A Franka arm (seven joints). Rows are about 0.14 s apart.
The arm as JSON. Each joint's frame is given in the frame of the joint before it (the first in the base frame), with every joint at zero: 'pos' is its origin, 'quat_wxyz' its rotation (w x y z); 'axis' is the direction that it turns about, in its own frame. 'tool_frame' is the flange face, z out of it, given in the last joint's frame.
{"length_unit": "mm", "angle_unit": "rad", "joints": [
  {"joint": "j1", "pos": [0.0, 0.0, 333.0], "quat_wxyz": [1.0, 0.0, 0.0, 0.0], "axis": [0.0, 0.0, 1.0]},
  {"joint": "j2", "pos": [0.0, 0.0, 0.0], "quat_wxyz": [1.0, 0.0, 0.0, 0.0], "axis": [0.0, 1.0, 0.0]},
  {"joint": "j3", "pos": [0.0, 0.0, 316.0], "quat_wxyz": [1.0, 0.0, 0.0, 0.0], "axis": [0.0, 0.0, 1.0]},
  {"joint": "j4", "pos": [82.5, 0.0, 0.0], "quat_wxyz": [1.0, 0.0, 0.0, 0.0], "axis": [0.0, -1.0, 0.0]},
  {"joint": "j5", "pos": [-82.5, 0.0, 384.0], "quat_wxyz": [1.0, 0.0, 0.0, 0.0], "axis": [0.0, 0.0, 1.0]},
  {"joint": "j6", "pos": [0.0, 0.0, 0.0], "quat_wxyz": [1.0, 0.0, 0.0, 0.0], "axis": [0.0, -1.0, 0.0]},
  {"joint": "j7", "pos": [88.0, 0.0, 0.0], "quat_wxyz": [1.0, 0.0, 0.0, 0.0], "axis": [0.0, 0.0, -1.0]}
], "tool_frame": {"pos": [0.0, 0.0, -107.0], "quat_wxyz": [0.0, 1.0, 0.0, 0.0]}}
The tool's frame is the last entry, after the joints.
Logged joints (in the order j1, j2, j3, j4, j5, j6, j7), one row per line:
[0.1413 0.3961 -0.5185 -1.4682 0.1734 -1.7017 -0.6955]
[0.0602 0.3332 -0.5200 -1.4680 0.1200 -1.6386 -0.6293]
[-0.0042 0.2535 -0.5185 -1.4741 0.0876 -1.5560 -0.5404]
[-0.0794 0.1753 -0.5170 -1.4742 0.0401 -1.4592 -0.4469]
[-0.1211 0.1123 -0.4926 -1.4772 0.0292 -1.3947 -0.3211]
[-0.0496 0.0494 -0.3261 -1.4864 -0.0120 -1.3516 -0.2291]
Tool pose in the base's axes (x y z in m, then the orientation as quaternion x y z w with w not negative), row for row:
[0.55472 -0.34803 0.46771 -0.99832 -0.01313 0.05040 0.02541]
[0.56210 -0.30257 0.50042 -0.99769 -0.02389 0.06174 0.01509]
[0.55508 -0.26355 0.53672 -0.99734 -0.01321 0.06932 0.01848]
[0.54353 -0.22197 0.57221 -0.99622 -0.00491 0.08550 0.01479]
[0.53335 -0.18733 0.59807 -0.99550 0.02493 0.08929 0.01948]
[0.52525 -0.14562 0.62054 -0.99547 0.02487 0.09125 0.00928]
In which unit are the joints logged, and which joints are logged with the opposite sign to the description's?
The joints are logged in radians. Opposite sign: j1, j6.
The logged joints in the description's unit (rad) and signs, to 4 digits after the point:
[-0.1413 0.3961 -0.5185 -1.4682 0.1734 1.7017 -0.6955]
[-0.0602 0.3332 -0.5200 -1.4680 0.1200 1.6386 -0.6293]
[0.0042 0.2535 -0.5185 -1.4741 0.0876 1.5560 -0.5404]
[0.0794 0.1753 -0.5170 -1.4742 0.0401 1.4592 -0.4469]
[0.1211 0.1123 -0.4926 -1.4772 0.0292 1.3947 -0.3211]
[0.0496 0.0494 -0.3261 -1.4864 -0.0120 1.3516 -0.2291]

